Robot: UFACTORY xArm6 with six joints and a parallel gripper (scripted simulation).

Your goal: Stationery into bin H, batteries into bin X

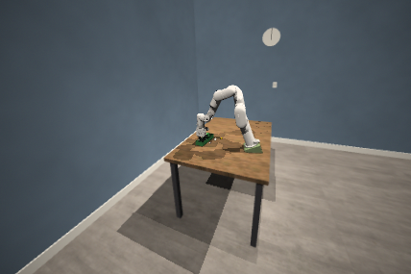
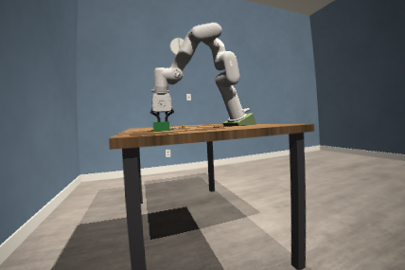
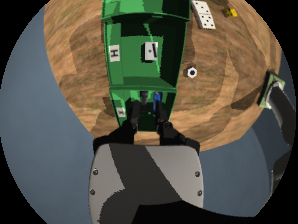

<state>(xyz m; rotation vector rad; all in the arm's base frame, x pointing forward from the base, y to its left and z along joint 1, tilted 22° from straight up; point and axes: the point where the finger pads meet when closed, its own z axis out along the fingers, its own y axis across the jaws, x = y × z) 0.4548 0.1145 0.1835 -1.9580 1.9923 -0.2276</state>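
The dark cylinder is 1 cm ahead of my hand and 4 cm below it. Round my hand: blue battery 2 cm behind, 3 cm below; white ring 7 cm behind, 6 cm to the right, 4 cm below; bin 1 cm ahead, 8 cm to the right, 3 cm below.
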